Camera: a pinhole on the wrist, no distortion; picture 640 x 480 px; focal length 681.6 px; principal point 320.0 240.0 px. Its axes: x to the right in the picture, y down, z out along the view. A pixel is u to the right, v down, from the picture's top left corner.
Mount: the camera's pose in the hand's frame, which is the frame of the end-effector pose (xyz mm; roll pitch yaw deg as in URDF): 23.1 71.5 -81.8 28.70 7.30 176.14
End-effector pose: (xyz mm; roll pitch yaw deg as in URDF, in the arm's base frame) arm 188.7 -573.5 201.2 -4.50 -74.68 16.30
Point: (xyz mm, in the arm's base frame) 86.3 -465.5 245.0
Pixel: 245 370
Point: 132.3 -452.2 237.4
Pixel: 228 272
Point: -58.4 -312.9 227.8
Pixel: 361 106
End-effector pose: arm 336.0 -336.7 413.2 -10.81 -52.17 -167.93
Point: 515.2 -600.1 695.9
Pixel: 53 288
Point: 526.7 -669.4 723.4
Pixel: 51 214
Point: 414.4 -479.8 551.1
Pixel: 72 395
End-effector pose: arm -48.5 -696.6 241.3 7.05 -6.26 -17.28
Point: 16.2 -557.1 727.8
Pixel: 181 407
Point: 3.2 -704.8 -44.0
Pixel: behind the camera
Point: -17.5 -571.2 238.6
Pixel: 529 123
